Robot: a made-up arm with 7 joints.
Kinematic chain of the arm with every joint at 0, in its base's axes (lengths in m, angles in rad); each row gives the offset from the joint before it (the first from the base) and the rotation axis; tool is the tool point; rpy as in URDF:
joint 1: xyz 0 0 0.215 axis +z
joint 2: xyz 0 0 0 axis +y
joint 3: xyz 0 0 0.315 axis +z
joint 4: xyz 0.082 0 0 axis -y
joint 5: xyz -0.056 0 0.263 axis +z
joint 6: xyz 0 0 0 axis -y
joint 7: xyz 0.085 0 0 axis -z
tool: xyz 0 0 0 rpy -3.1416 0 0
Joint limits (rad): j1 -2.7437..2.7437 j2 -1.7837..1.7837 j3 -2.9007..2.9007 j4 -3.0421..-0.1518 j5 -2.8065..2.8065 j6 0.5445..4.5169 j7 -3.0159..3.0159
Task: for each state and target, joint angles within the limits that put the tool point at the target. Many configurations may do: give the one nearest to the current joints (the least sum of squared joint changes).
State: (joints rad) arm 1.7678 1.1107 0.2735 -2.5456 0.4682 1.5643 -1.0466
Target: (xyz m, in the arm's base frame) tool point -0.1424 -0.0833 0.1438
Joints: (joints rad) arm 2.1300 1.2444 1.1084 -2.9655 0.5443 1.2995 -1.0466
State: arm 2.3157 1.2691 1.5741 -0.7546 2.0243 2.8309 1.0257
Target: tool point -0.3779 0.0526 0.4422
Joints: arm 1.9822 1.0570 2.0427 -1.6693 2.3710 3.2373 1.0257
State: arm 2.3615 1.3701 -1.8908 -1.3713 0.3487 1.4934 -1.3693
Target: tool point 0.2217 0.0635 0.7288
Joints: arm 2.0193 0.7118 -2.5893 -1.5759 0.3386 1.5012 -1.3693
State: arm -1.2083 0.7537 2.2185 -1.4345 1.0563 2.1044 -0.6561
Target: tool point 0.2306 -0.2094 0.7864
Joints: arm -1.5037 0.7855 2.5199 -1.0024 0.9824 2.0513 -0.6561
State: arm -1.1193 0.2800 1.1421 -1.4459 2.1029 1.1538 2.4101
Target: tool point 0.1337 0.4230 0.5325
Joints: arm -0.6218 -0.1771 1.6763 -1.7233 2.0501 1.0915 2.4101
